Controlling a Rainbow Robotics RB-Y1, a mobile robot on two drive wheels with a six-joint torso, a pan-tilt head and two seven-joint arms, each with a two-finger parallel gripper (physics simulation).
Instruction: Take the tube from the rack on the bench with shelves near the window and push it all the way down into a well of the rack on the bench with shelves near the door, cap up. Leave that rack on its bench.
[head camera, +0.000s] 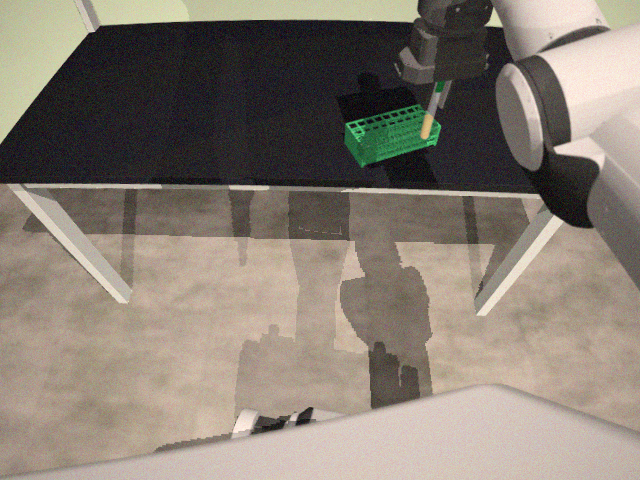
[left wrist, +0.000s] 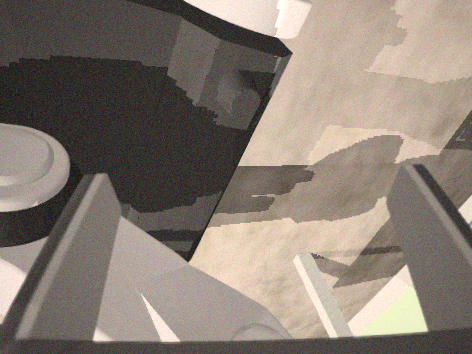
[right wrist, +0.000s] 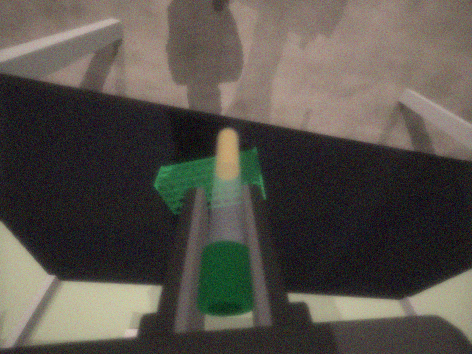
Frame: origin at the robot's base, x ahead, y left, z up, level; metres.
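Seen in the pictures: left gripper, fingertip midpoint: (left wrist: 253, 187); right gripper, fingertip midpoint: (head camera: 432, 105) (right wrist: 224, 198).
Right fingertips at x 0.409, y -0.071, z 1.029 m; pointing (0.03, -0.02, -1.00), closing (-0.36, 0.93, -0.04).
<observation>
Offsets run from my right fingertips to a thing's top centre. Level surfaces: height alone.
The tube {dx -0.002, dy +0.001, dz +0.050 m} (head camera: 427, 125) (right wrist: 228, 155) has a green cap, a clear body and an orange rounded bottom. My right gripper (head camera: 442, 98) (right wrist: 224, 198) is shut on it below the cap, cap up. The tube looks slanted in the head camera view, and its bottom overlaps the right end of the green rack {dx +0.216, dy +0.040, dz -0.209 m} (head camera: 385, 147) (right wrist: 187, 176). The frames do not show the height gap or which well lies under it. The rack stands on the black bench {dz -0.267 m} (head camera: 180, 103) (right wrist: 360, 215), its rows of square wells facing up. My left gripper (left wrist: 253, 187) is open and empty, away from the rack.
The bench's front edge runs across the head camera view, with white legs (head camera: 72, 242) (head camera: 516, 266) below it. My right arm (head camera: 584, 87) comes in from the right. In the left wrist view, a dark body panel (left wrist: 125, 125) lies at the left.
</observation>
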